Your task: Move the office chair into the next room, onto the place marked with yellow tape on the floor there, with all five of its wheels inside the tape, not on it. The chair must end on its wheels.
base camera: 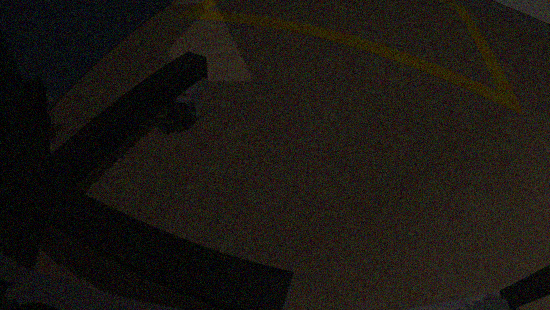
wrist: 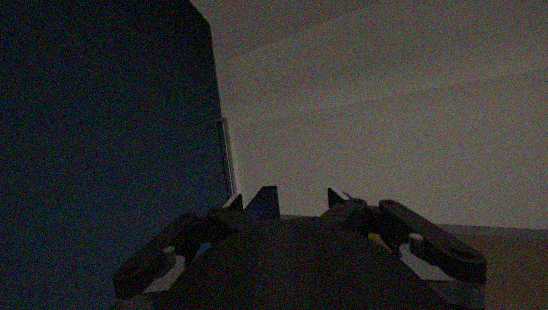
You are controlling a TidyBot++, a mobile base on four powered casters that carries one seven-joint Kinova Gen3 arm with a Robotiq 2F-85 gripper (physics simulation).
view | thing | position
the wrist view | my gripper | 284, 200
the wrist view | office chair seat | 265, 205
